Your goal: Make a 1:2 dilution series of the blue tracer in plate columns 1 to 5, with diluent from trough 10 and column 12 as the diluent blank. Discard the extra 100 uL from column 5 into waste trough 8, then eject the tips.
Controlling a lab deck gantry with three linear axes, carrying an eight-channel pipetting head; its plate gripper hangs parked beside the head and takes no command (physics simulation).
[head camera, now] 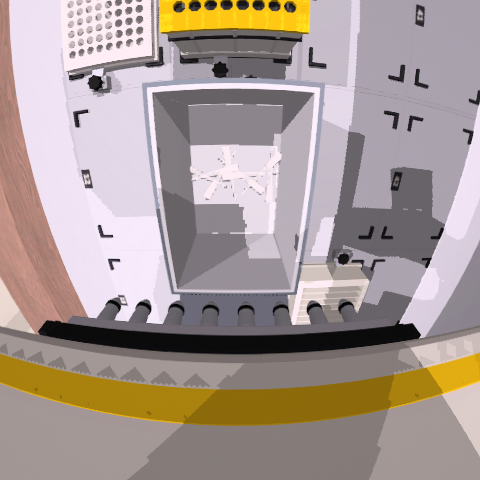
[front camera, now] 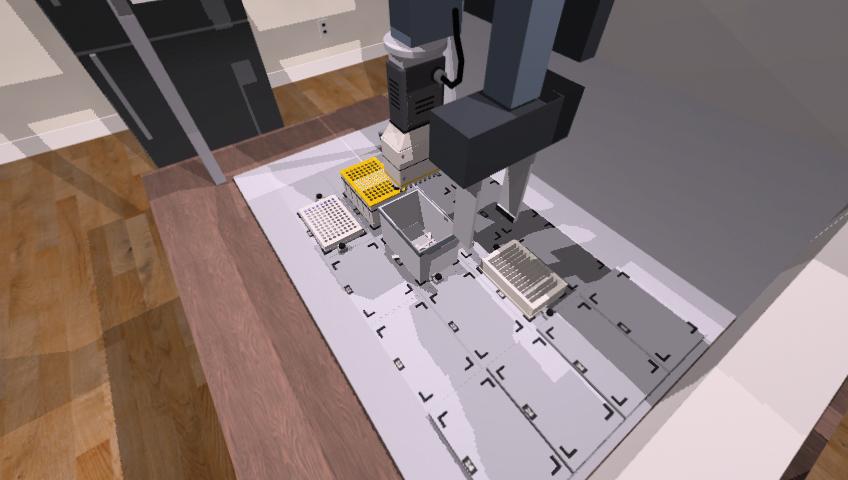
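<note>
The pipetting head (front camera: 407, 151) stands behind the waste bin (front camera: 404, 255) (head camera: 232, 86). In the head view its eight nozzles (head camera: 227, 314) end in dark rings, with no tips visible on them. Several loose white tips (front camera: 425, 240) (head camera: 230, 172) lie in the bin. The white plate (front camera: 345, 237) (head camera: 110, 61) shows bluish wells along its far edge in the front view; that edge is outside the head view. The trough block (front camera: 544, 304) (head camera: 335, 274) stands near the bin; its liquid levels cannot be read. The parked plate gripper (front camera: 490, 230) hangs open, nothing between its fingers.
The yellow tip rack (front camera: 357, 165) (head camera: 235, 23) stands beyond the bin, beside the plate; its near row in the head view shows dark holes. Black clamp knobs (head camera: 95, 82) (head camera: 220, 69) (head camera: 343, 258) stand at the plate, tip rack and trough block. The bin walls rise high.
</note>
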